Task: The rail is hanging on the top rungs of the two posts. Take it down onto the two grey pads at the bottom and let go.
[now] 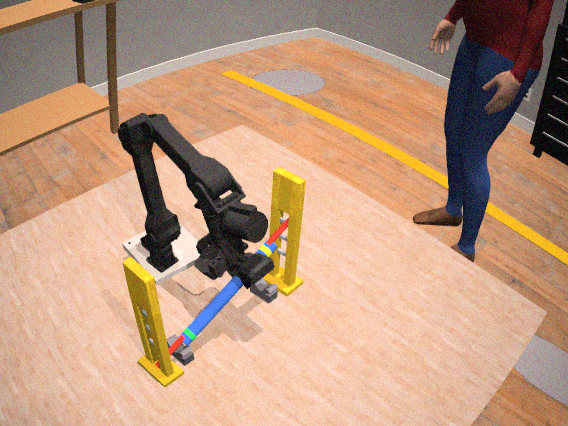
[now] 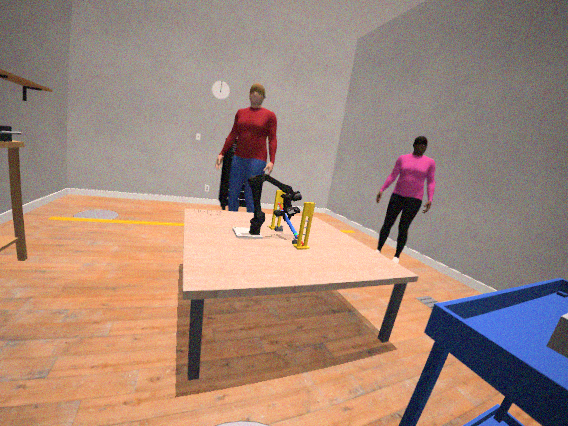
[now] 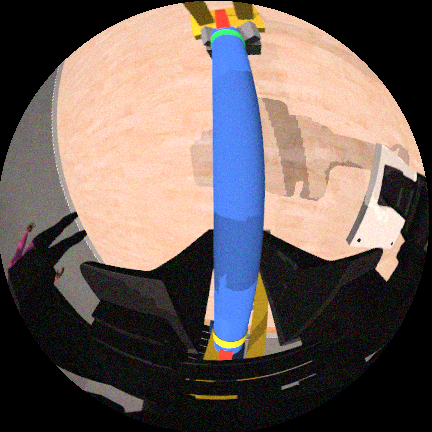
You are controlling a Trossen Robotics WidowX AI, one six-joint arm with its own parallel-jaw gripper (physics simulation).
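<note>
The blue rail [image 1: 210, 310] [image 2: 290, 226] [image 3: 238, 160] with red ends runs slanted between two yellow posts. Its green-ringed end lies low at the near post [image 1: 149, 313] [image 2: 305, 224], on a grey pad [image 1: 184, 355] [image 3: 252, 36]. Its yellow-ringed end is up on a rung of the far post [image 1: 288, 199] [image 2: 278, 207] [image 3: 259, 318], above the other grey pad [image 1: 266, 291]. My gripper [image 1: 252, 270] [image 2: 288, 211] [image 3: 233, 234] is shut on the rail close to the yellow ring, with a finger on each side.
The arm's white base plate [image 1: 182, 249] [image 3: 382, 217] lies behind the posts. A person in red [image 1: 468, 127] [image 2: 250, 144] stands by the table, a person in pink [image 2: 409, 190] farther off. A blue cart [image 2: 464, 330] and a wooden shelf [image 1: 111, 63] stand on the floor.
</note>
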